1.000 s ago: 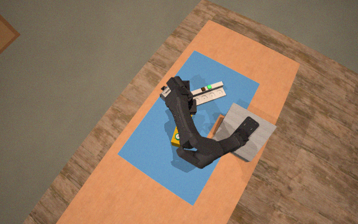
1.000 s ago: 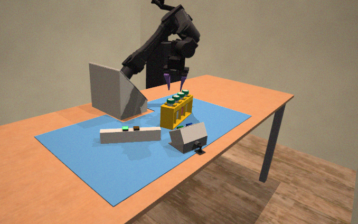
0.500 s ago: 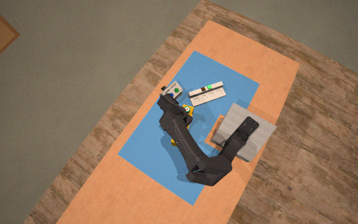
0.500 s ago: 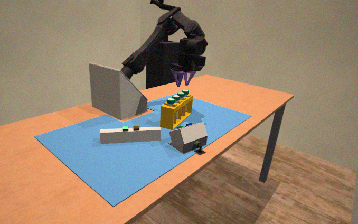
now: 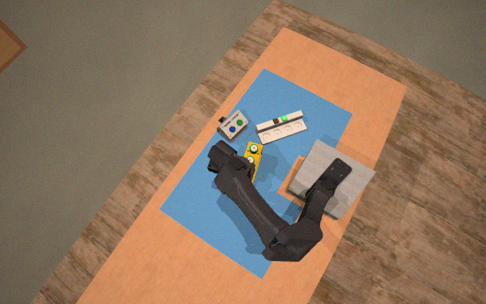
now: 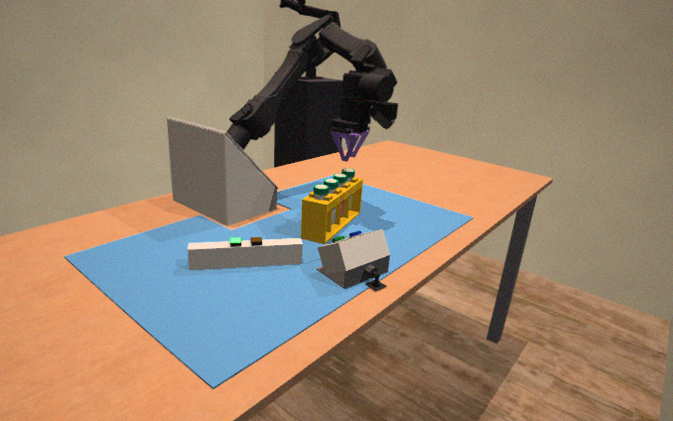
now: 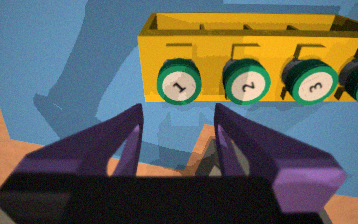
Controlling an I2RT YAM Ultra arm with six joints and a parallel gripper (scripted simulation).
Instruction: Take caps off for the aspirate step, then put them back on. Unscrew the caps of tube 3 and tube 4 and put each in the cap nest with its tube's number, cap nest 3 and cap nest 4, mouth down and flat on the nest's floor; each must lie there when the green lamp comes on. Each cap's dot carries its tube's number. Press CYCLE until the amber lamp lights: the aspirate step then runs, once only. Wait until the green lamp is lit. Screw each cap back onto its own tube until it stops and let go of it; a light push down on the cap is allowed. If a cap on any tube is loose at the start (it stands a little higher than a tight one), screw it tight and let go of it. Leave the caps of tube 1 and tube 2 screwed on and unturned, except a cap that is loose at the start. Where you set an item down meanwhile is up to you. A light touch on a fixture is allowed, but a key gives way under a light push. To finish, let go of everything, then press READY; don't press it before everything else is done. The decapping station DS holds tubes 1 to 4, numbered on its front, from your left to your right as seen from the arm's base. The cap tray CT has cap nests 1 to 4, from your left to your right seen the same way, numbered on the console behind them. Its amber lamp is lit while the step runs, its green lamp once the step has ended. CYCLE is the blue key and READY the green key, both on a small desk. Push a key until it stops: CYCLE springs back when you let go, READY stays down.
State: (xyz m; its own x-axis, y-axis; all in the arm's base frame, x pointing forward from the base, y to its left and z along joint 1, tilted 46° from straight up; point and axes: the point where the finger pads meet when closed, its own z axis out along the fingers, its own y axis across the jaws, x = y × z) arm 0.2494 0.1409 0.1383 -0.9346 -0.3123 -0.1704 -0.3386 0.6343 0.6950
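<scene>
My hand is 20 mm short of the cap 2, 50 mm to the left of it and 40 mm above it. Also, from my hand: cap 3: 40 mm ahead, 100 mm to the right, 40 mm below; cap 4: 60 mm ahead, 150 mm to the right, 40 mm below; blue key: 190 mm ahead, 180 mm to the right, 90 mm below.
</scene>
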